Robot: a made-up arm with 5 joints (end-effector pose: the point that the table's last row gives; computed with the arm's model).
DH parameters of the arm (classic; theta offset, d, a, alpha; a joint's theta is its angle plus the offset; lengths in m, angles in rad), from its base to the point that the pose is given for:
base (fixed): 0 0.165 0 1.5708
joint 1: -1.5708 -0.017 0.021 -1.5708
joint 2: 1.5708 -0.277 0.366 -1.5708
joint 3: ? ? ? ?
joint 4: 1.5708 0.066 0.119 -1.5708
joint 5: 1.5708 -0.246 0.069 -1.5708
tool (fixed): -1.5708 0.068 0 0
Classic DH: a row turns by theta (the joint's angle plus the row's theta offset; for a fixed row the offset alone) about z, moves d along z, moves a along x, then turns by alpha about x.
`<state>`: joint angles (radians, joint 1 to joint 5).
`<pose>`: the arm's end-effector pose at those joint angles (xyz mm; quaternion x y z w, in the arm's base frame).
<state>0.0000 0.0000 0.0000 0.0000 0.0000</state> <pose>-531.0 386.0 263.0 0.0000 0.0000 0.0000 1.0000</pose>
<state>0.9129 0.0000 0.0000 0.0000 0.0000</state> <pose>-402.2 386.0 -195.2 0.0000 -0.4408 0.0000 0.8976</pose>
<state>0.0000 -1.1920 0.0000 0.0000 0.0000</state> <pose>-531.0 264.0 -154.8 -0.5613 0.0000 0.0000 0.8276</pose>
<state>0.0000 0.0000 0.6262 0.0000 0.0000</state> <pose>-484.6 236.6 263.0 0.0000 0.0000 0.3080 0.9514</pose>
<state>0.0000 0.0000 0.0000 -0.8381 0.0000</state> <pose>-487.5 386.0 462.8 0.0000 0.4069 0.0000 0.9135</pose>
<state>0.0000 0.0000 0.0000 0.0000 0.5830</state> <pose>-531.0 337.2 289.8 0.2874 0.0000 0.0000 0.9578</pose>
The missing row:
joint 3: 1.5708 0.17 0.008 -1.5708
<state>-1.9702 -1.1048 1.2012 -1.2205 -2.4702</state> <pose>184.9 337.8 424.4 -0.2215 0.3435 -0.8557 0.3174</pose>
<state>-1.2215 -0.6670 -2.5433 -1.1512 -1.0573</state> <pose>-72.2 601.2 205.1 -0.3096 0.5750 -0.7052 0.2759</pose>
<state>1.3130 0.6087 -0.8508 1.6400 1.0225</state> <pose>-159.4 291.0 -125.0 0.2793 -0.9562 0.0400 0.0783</pose>
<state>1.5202 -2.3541 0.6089 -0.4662 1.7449</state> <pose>230.0 105.0 -251.3 -0.0223 -0.4817 -0.4764 0.7351</pose>
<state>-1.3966 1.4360 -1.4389 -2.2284 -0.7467</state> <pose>307.6 -371.6 462.6 -0.8111 -0.5082 0.0738 0.2799</pose>
